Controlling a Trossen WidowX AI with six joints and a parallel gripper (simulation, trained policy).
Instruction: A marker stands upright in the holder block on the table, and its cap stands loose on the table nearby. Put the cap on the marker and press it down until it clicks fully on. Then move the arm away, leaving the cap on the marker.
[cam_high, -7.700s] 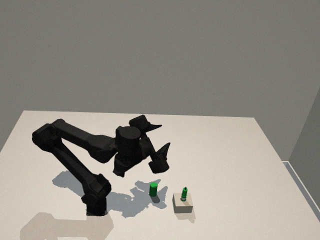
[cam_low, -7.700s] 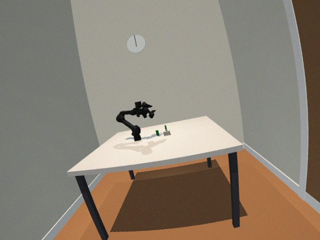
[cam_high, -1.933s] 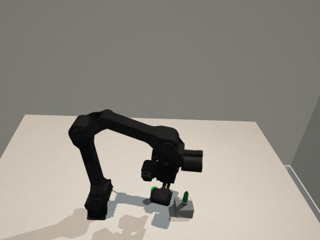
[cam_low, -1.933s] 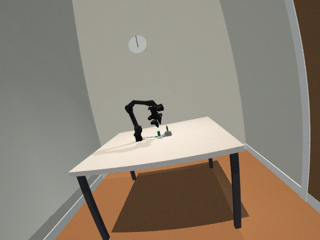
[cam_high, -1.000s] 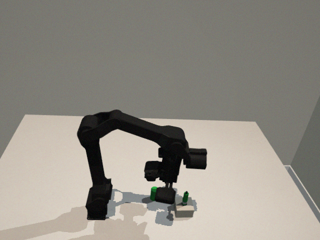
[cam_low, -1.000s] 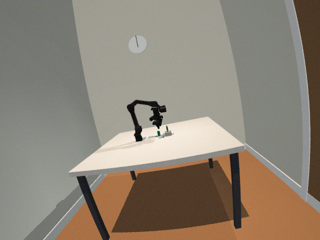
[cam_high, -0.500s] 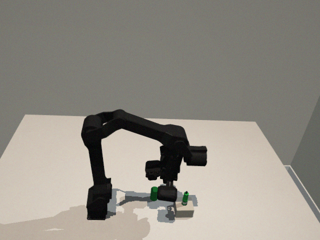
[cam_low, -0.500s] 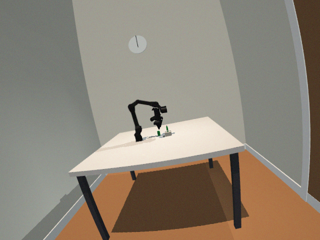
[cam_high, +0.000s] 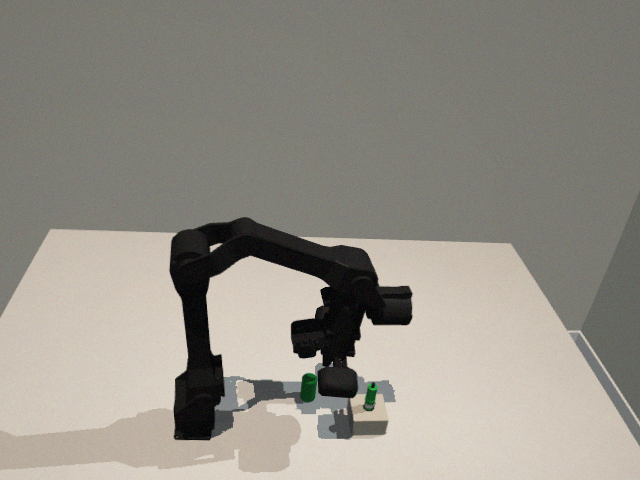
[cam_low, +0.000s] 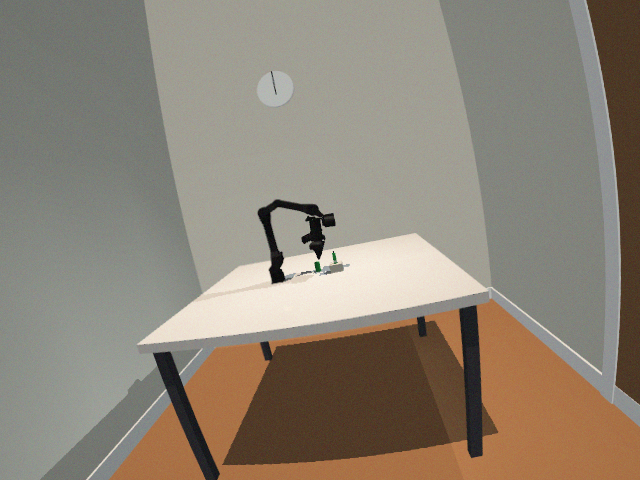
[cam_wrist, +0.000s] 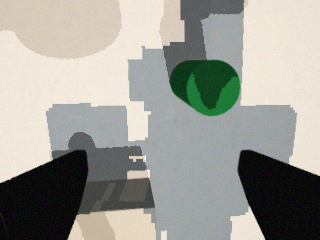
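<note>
The green cap lies 50 mm below my gripper tip, 30 mm to the left of it and 30 mm behind it. Also, from my gripper tip: pale holder block: 80 mm ahead, 60 mm below, 30 mm to the right.
</note>
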